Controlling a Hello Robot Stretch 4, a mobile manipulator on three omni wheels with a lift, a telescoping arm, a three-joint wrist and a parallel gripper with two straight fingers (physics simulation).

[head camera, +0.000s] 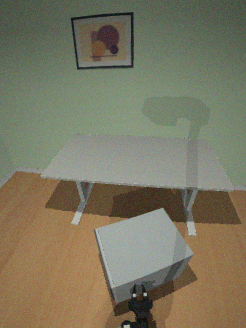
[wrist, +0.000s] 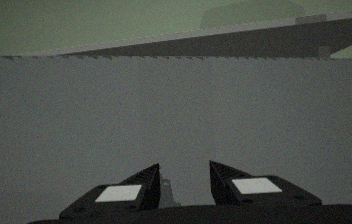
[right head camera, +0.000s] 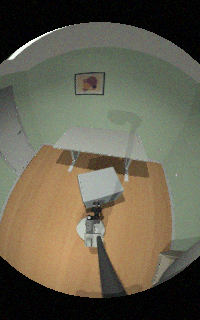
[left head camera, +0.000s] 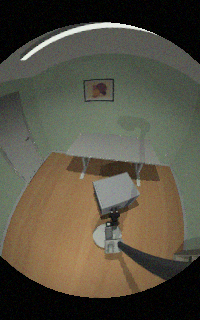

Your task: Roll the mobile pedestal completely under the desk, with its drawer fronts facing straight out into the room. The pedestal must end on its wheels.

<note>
In view: my gripper [wrist: 184, 177], a desk [head camera: 160, 162] and a framed picture [head camera: 101, 41].
The desk shows as well in the right head camera view [right head camera: 103, 141] and in the left head camera view [left head camera: 91, 145].
</note>
